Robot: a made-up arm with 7 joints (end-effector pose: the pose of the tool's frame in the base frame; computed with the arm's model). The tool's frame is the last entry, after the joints.
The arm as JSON. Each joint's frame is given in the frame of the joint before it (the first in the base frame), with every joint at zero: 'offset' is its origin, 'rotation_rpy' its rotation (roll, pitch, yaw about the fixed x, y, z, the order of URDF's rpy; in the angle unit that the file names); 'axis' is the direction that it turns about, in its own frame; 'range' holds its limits. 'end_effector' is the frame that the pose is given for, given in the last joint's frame.
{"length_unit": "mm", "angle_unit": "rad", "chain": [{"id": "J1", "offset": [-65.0, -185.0, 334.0], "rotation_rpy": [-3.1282, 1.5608, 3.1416], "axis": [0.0, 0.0, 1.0], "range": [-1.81, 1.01]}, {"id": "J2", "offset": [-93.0, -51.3, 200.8], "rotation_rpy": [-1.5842, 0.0, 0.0], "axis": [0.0, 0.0, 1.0], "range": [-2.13, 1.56]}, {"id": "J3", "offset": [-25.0, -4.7, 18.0], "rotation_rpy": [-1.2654, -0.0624, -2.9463], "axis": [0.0, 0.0, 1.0], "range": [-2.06, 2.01]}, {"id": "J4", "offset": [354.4, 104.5, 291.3], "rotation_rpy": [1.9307, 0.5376, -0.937], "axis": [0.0, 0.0, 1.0], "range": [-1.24, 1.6]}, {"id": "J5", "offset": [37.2, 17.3, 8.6], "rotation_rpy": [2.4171, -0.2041, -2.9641], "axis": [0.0, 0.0, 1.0], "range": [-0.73, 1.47]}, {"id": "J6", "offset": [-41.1, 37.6, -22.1], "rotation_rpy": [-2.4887, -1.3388, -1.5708], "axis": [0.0, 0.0, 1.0], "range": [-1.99, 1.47]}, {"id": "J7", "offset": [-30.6, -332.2, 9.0], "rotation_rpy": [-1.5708, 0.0, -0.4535], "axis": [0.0, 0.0, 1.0], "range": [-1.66, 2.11]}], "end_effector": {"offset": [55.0, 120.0, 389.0], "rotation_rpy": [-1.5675, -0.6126, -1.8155]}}
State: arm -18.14 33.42 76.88 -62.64 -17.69 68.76 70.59
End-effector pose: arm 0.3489 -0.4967 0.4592 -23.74 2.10 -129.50
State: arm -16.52 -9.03 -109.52 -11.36 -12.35 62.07 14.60
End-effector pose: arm 0.2189 0.1708 0.0173 137.89 -32.22 158.69
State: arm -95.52 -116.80 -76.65 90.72 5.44 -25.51 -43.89
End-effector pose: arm -0.3199 0.0629 0.0056 82.83 64.45 -21.11
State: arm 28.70 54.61 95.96 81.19 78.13 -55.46 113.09
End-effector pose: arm 0.2182 -0.2955 -0.1330 149.93 28.62 114.38
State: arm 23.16 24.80 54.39 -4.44 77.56 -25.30 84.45
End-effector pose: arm 0.5863 -0.5613 0.2447 60.51 28.25 28.44
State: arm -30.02 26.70 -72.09 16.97 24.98 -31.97 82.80
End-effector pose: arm 0.3554 0.2750 0.1461 -179.75 2.44 6.91
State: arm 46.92 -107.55 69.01 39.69 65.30 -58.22 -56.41
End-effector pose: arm -0.0616 -0.7466 0.6991 -68.60 40.04 -44.46
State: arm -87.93 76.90 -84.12 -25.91 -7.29 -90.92 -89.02
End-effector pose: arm 0.2186 -0.4145 0.0864 120.84 83.56 124.49
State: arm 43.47 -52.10 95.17 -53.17 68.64 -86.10 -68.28
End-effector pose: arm 0.2128 -0.6772 0.3539 -18.01 -4.95 -22.65
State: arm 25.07 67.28 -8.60 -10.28 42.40 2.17 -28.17
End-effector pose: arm 0.7635 0.0479 0.2503 -179.12 13.65 -90.39
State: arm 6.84 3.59 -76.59 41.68 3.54 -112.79 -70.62
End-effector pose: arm 0.3786 -0.0814 0.4673 -10.90 -38.50 45.02
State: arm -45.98 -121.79 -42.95 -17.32 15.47 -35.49 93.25
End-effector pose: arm -0.2455 0.1388 0.1620 133.41 -16.72 123.26
